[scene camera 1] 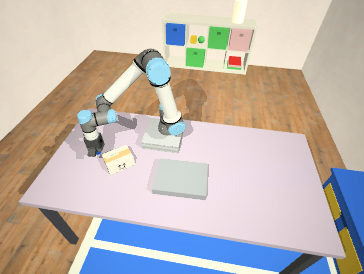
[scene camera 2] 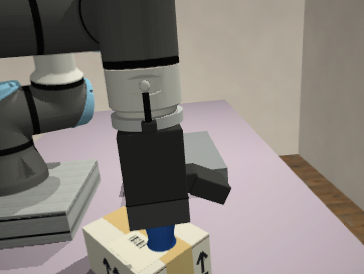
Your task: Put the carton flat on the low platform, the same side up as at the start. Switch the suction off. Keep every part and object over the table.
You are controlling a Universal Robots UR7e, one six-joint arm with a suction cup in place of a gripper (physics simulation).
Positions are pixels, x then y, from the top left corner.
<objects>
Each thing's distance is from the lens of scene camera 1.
low grey platform (scene camera 1: 186, 179): 1.38 m
</objects>
